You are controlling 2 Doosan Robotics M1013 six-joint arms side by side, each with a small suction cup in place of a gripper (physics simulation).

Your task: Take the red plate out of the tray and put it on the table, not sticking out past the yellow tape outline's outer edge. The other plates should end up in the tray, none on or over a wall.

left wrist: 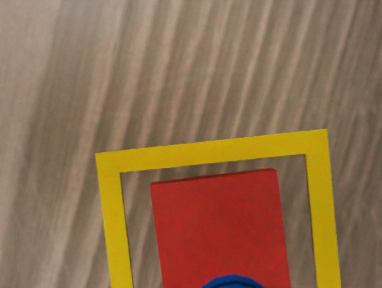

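Frame: origin at the left arm's base, x ahead, y left, z up, level; metres.
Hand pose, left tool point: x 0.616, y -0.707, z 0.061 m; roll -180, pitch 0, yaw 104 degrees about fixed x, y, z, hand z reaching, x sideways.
Observation:
After its pixels a point has its place.
The red plate (pixel 220 225) {y -0.711, x 0.603, z 0.010 m} lies inside the yellow tape outline (pixel 210 152) {y -0.725, x 0.565, z 0.001 m}, apart from the far strip and from both side strips. Its near end is cut off by the view's lower edge. A small blue arc at the bottom edge is the top of my left gripper's suction cup, seen over the red plate. Most of the cup is hidden below the edge, and I cannot tell whether it touches or holds the plate. My right gripper, the tray and the other plates do not show.
The brown, wood-grained table top (pixel 175 75) {y -0.756, x 0.526, z 0.000 m} runs beyond the far side of the tape outline and along its left and right sides. The near part of the outline is cut off.

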